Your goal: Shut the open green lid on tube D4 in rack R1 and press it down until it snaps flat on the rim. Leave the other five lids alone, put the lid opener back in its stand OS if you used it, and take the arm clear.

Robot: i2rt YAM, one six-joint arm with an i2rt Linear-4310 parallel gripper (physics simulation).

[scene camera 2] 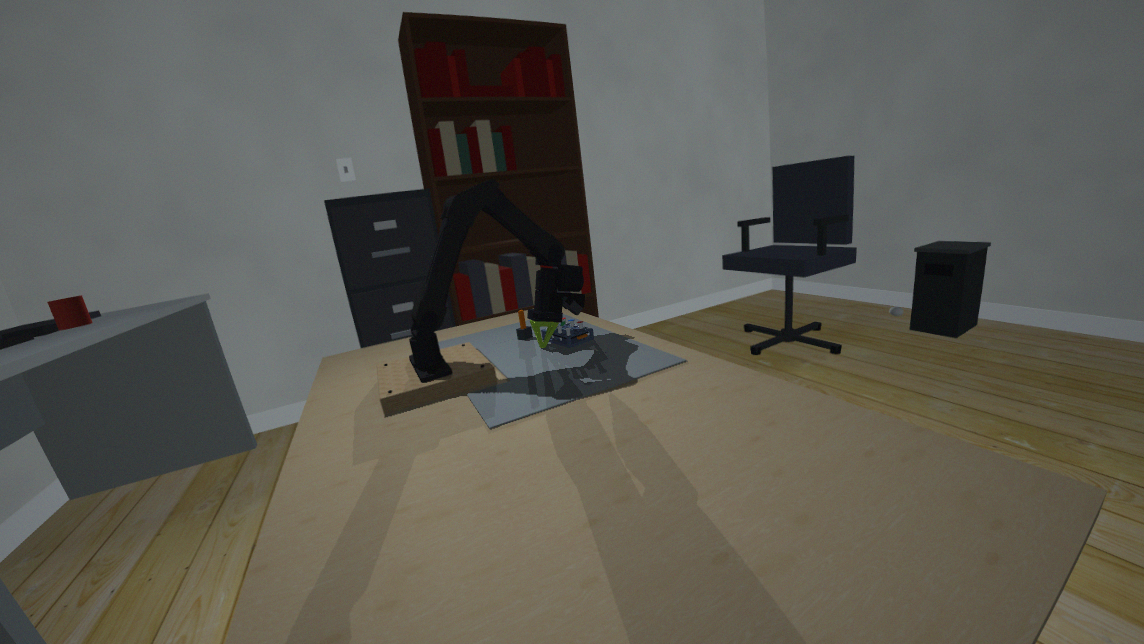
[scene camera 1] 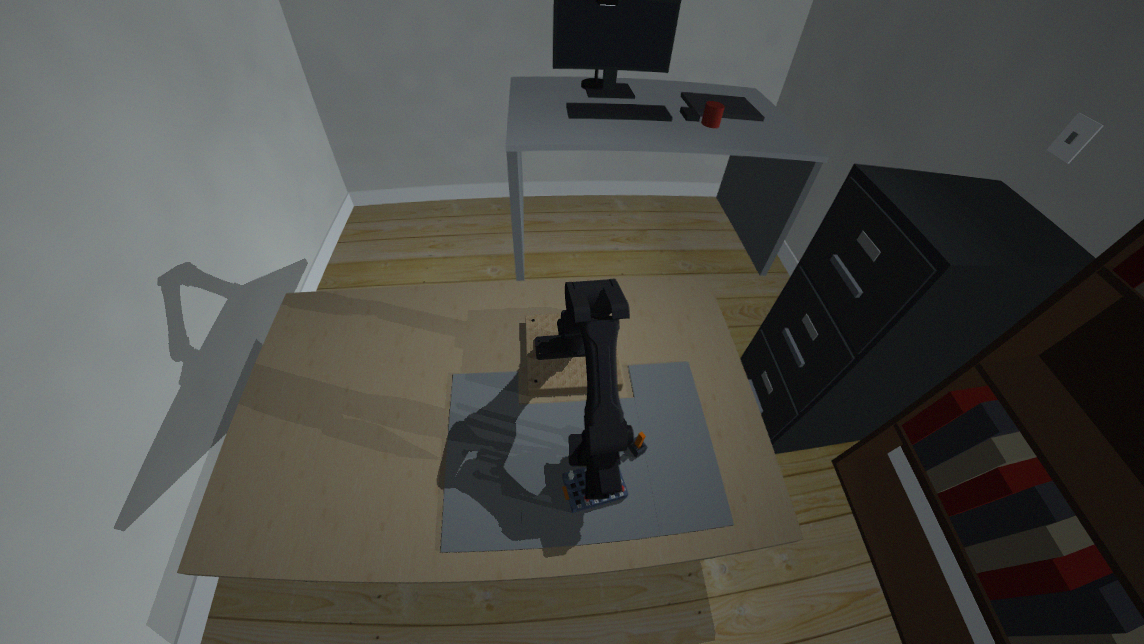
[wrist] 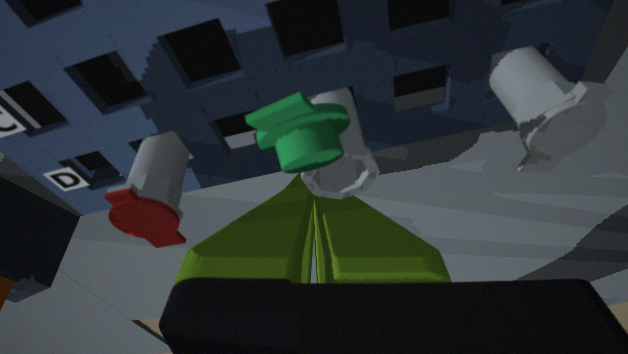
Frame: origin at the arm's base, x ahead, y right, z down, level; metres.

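Seen in the pictures: gripper, fingertip midpoint: (scene camera 2: 542,347); arm's base at its link origin: (scene camera 2: 429,366) (scene camera 1: 572,346).
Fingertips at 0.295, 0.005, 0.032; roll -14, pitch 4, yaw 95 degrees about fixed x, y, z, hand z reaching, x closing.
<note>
Offsets run from my fingertips to a thing's top centre, as dx, dy, dz. "spot": to the spot under its first point. Level surfaces: height alone.
Rack R1 @[+0.083, -0.004, -0.057] (scene camera 1: 573,504) (scene camera 2: 564,340) (wrist: 120,25) is blue and stands on the mat. In the wrist view the green lid @[+0.068, +0.001, -0.057] (wrist: 310,132) stands open beside the mouth of its clear tube @[spot: +0.050, +0.006, -0.043] (wrist: 340,177), in row D. A red lid @[+0.049, -0.032, -0.048] (wrist: 145,219) sits shut on a tube to its left, and a whitish lid @[+0.061, +0.044, -0.048] (wrist: 570,131) on a tube to its right. My gripper (scene camera 2: 544,345) (wrist: 314,178) is shut and empty, its lime fingertips close to the open tube's rim; touching cannot be told. The orange lid opener @[+0.001, -0.123, -0.085] (scene camera 1: 640,439) (scene camera 2: 521,318) (wrist: 4,292) stands in stand OS @[+0.001, -0.123, -0.032] (scene camera 1: 638,452) (scene camera 2: 523,334) (wrist: 35,230).
The grey mat @[dz +0.000] (scene camera 1: 680,480) (scene camera 2: 504,412) lies on the wooden table @[dz +0.003] (scene camera 1: 336,496) (scene camera 2: 720,520). The arm's base stands on a wooden block (scene camera 2: 440,393) behind the mat. The arm covers part of the rack in scene camera 1. The stand is close beside the rack.
</note>
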